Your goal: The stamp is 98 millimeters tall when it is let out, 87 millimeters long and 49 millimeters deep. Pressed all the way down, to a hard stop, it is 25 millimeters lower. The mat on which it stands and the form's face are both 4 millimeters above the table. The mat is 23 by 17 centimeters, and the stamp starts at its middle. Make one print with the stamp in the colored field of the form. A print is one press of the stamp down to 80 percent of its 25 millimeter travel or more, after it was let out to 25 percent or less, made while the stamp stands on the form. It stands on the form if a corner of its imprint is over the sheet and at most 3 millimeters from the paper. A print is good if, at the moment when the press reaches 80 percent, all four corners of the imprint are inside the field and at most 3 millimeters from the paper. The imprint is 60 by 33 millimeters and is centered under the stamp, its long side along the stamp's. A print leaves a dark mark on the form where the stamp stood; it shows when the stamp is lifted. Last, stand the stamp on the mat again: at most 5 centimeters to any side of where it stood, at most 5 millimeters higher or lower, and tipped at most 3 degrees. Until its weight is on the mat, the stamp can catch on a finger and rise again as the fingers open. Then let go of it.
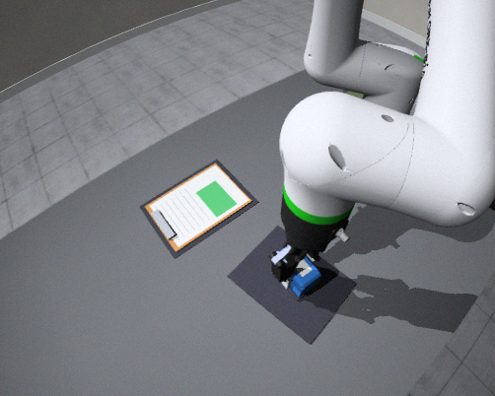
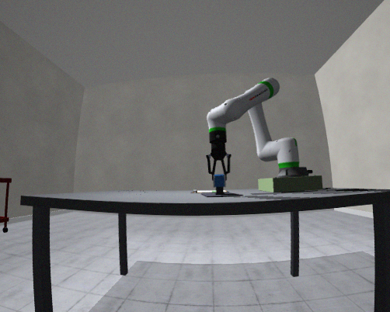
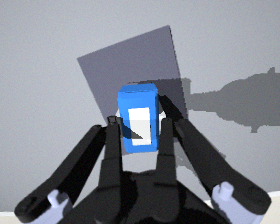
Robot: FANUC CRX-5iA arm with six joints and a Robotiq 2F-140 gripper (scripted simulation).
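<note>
My gripper is now 70 mm above the dark mat. Also, from my hand: blue stamp: 20 mm below.
</note>
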